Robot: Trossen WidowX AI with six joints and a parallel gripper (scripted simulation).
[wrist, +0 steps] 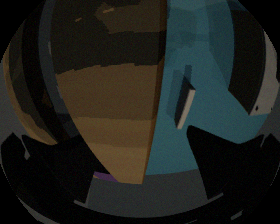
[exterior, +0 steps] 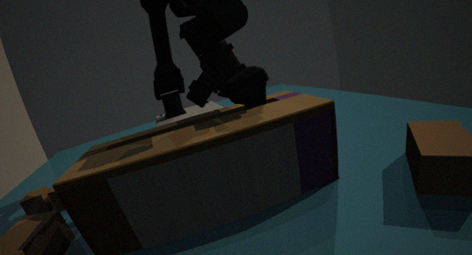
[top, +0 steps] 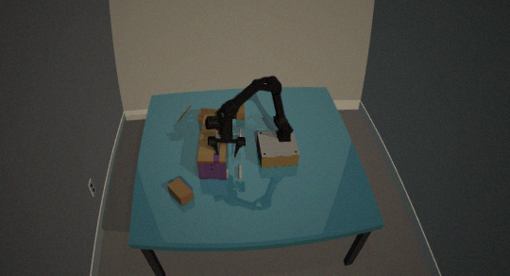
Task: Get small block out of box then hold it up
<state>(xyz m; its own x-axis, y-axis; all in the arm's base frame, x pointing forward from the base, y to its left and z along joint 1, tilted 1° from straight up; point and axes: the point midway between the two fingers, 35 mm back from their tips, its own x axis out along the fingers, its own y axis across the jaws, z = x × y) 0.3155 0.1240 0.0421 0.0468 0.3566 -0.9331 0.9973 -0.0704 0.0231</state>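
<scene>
Right now my gripper tip is 4 cm short of the brown block, 2 cm to the right of it and 3 cm above it. Also, from my gripper tip: thin stick: 26 cm ahead, 52 cm to the right, 9 cm below; then box: 3 cm ahead, 12 cm to the right, 3 cm below.
</scene>
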